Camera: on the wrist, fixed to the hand. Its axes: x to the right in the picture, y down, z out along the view.
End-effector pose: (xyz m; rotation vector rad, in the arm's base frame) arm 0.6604 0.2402 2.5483 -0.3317 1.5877 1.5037
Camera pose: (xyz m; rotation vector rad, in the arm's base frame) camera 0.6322 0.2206 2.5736 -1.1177 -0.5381 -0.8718
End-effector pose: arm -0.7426 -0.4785 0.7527 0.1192 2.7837 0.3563
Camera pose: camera -0.7404 -0.4543 0.7877 -2.4344 -0.0024 -0.3843
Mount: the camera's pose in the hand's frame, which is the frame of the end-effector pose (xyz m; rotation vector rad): -0.0101 0.0325 -0.0257 0.0769 0.6719 3.0612
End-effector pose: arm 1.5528 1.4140 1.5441 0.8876 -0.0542 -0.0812
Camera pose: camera 1.5464 1.4552 1.5530 0.0195 -0.6966 2.9886
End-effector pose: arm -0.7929 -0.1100 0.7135 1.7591 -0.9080 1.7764
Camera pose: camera -0.8335 -0.1116 0.7006 1.0642 1.3133 -0.8913
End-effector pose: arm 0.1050 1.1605 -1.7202 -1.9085 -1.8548 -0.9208
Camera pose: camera 0.1315 1.1331 -1.7011 -1.3806 1.6597 0.0729
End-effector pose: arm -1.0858 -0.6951 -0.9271 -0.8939 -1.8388 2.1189
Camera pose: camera -1.0559 -0.6857 -0.9560 1.7900 -0.7822 -0.1154
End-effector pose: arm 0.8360 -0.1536 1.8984 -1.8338 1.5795 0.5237
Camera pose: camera 0.7994 -0.1663 1.9163 -1.4596 -2.0121 -0.4095
